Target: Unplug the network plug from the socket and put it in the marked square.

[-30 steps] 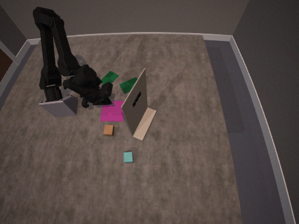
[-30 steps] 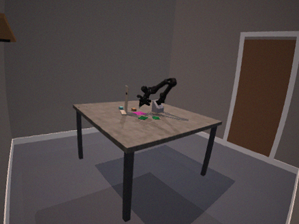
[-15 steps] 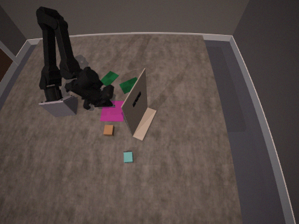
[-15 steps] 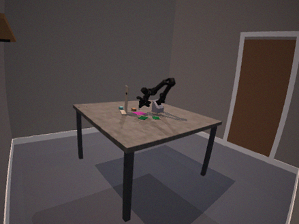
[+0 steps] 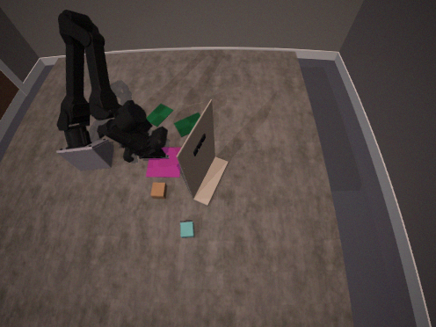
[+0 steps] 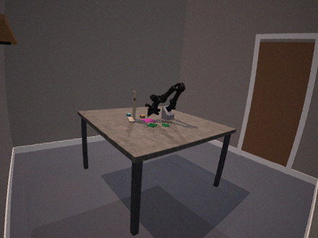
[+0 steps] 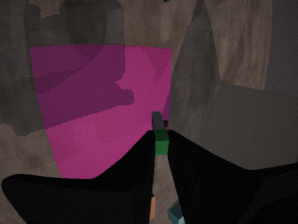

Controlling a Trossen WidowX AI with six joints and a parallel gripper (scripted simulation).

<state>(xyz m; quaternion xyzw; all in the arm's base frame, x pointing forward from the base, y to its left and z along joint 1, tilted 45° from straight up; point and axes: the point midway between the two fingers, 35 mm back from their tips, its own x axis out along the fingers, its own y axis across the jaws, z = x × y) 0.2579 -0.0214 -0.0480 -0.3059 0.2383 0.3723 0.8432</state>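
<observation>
My gripper tip is 4 cm above the magenta marked square and 1 cm past it. The rest, counted from my gripper tip: orange block 11 cm to the right, 3 cm below, 3 cm behind; then network plug right at my gripper tip; then upright panel 13 cm ahead, 9 cm to the right, 9 cm above.
</observation>
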